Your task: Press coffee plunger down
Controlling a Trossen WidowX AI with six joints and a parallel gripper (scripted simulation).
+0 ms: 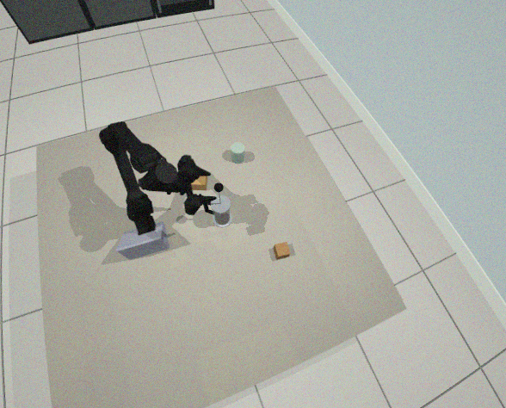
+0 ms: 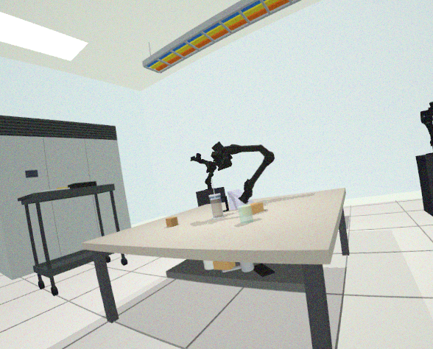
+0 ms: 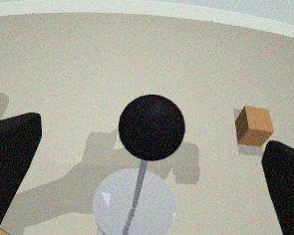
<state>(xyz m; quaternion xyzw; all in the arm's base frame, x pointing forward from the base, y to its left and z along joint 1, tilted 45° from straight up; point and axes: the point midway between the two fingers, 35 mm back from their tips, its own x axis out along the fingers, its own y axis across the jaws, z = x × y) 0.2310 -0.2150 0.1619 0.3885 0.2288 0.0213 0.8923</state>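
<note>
Right now my gripper tip is 15 cm above the coffee press and 1 cm to the right of it. Also, from my gripper tip: pale green cup 26 cm to the left, 24 cm below, 19 cm ahead; orange cube 26 cm below, 23 cm to the right, 18 cm ahead.
</note>
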